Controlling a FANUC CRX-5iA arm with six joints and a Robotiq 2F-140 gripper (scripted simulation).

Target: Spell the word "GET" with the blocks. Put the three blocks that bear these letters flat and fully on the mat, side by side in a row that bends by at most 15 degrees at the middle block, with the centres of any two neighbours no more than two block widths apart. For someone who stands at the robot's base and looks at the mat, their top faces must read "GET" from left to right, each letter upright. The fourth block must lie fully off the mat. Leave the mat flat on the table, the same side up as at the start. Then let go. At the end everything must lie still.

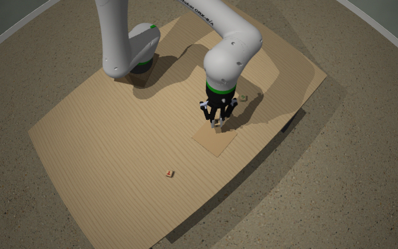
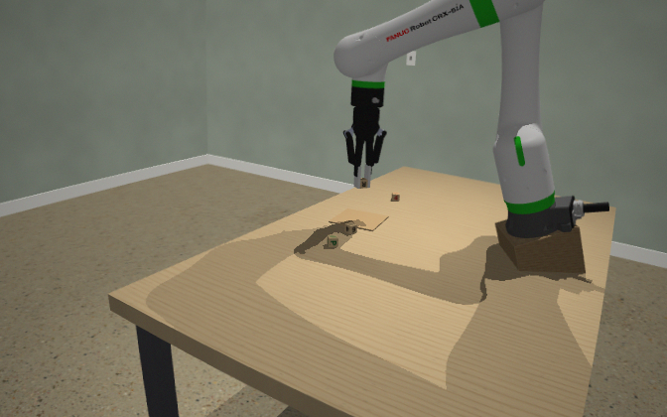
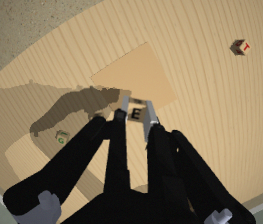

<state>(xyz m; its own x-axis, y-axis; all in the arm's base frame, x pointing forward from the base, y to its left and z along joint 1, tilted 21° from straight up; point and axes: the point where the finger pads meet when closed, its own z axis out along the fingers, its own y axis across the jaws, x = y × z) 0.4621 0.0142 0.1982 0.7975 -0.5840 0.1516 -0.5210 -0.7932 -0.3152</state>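
Right now my hand is 140 mm above the mat.
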